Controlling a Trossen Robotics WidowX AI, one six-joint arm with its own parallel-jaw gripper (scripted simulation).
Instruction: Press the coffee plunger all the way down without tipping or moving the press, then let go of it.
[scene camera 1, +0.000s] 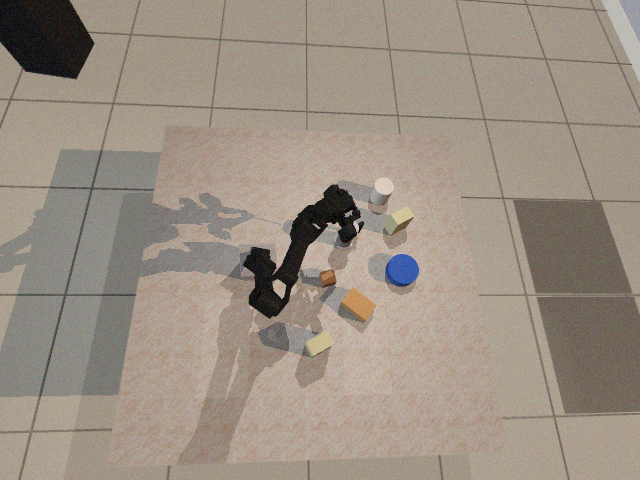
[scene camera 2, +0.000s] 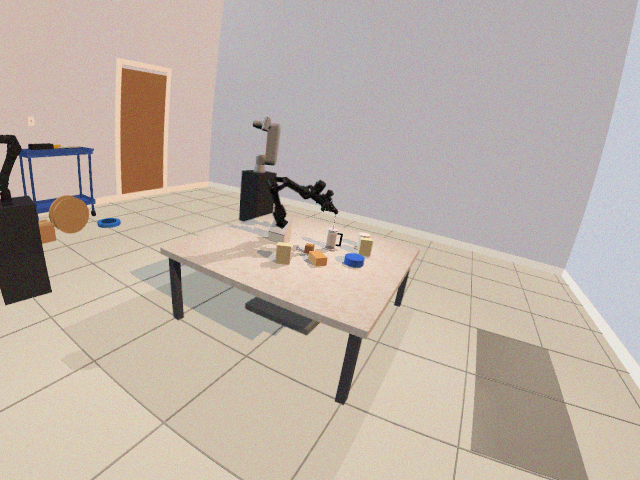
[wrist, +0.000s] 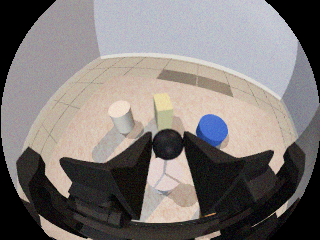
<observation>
In view: my gripper (scene camera 1: 358, 212) and a blue disc (scene camera 1: 401, 270).
My gripper is seen too in the wrist view (wrist: 167, 136).
</observation>
